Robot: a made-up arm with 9 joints.
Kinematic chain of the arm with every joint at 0, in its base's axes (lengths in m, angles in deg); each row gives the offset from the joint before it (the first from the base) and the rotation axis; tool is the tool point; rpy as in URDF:
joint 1: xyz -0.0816 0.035 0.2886 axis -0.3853 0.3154 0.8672
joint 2: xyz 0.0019 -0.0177 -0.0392 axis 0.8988 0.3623 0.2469
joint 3: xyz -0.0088 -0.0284 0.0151 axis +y
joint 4: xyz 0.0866 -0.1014 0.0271 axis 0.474 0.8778 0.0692
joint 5: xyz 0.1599 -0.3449 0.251 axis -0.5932 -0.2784 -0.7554
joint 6: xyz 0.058 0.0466 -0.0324 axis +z
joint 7: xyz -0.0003 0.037 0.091 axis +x
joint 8: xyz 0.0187 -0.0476 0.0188 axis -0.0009 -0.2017 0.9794
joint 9: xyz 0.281 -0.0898 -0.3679 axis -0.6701 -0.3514 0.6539
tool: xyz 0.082 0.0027 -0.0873 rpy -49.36 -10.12 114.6
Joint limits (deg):
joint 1: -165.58..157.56
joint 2: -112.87..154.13
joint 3: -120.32..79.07
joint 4: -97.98..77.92
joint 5: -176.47..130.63
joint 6: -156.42..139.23
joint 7: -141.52..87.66
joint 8: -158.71..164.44
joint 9: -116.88..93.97
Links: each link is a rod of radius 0.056 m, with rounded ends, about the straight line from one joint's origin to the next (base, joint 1, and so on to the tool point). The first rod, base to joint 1, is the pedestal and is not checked.
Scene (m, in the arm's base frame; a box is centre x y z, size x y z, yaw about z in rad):
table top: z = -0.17
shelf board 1: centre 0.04 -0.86 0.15 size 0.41 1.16 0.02 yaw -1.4
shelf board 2: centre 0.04 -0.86 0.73 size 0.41 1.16 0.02 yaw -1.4
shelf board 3: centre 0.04 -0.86 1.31 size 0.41 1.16 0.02 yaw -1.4
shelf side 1: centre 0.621 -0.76 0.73 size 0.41 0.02 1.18 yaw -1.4
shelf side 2: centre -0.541 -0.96 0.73 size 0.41 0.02 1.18 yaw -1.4
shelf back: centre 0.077 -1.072 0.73 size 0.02 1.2 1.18 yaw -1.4
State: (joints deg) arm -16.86 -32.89 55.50 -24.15 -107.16 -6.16 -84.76 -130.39 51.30
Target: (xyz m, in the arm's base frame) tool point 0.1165 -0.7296 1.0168
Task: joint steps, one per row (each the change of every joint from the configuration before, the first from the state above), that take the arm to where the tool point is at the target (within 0.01 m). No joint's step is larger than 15 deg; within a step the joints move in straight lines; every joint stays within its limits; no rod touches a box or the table.
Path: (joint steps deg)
1: 0.13 -11.04 -5.10 -4.54 -13.91 12.35 10.68 -4.25 -0.52
2: 0.12 -11.05 -5.10 -4.54 -13.91 12.36 10.69 -4.26 -0.52
3: 4.02 -1.13 -3.13 -4.02 12.29 -10.83 -11.49 4.32 0.41
4: 4.02 -1.14 -3.14 -4.01 12.29 -10.83 -11.48 4.31 0.41
5: -2.40 7.80 4.74 8.01 8.33 -7.61 -10.45 5.74 0.23
6: -2.40 7.80 4.74 8.01 8.32 -7.60 -10.45 5.74 0.24

